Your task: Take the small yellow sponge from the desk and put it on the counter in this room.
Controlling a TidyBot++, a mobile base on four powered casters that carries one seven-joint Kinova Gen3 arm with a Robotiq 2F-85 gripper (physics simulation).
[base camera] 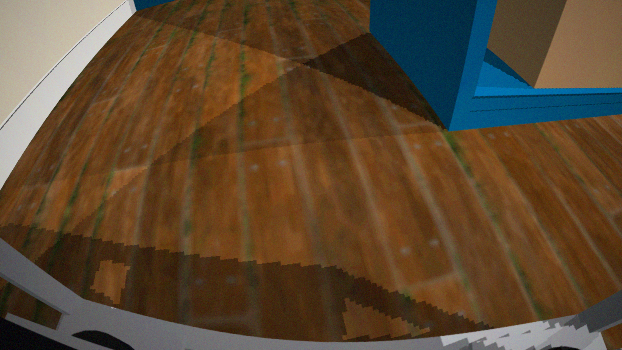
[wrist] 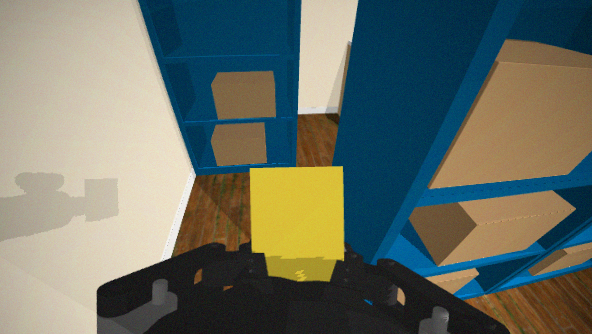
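Places are measured from the arm's base along level axes (x left, y back, z up), in millimetres.
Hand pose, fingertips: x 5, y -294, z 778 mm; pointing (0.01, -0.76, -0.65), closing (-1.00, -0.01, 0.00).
Observation:
After its pixels a point has its place.
The small yellow sponge (wrist: 297, 212) @(z 842, x 7, y -273 mm) shows in the middle of the wrist view, between the dark fingertips. My gripper (wrist: 301, 244) @(z 778, x 5, y -294 mm) is shut on it, with a finger at its left and right sides, and the sponge juts out past the fingertips. The sponge is held up above the floor. The lower part of the sponge is shaded, and its far side is hidden. The desk and the counter do not show in either view.
A blue shelf unit (base camera: 420, 55) @(z -320, x -170, y -670 mm) (wrist: 400, 90) @(z 774, x -173, y -660 mm) with cardboard boxes stands at the right. Another blue shelf unit (wrist: 230, 62) @(z 445, x 729, y -2083 mm) with two boxes stands ahead. A cream wall (base camera: 45, 45) @(z -240, x 845, y -778 mm) (wrist: 75, 100) @(z 630, x 858, y -833 mm) runs along the left. Wood floor (base camera: 280, 200) @(z -397, x 70, y -371 mm) lies ahead of the base.

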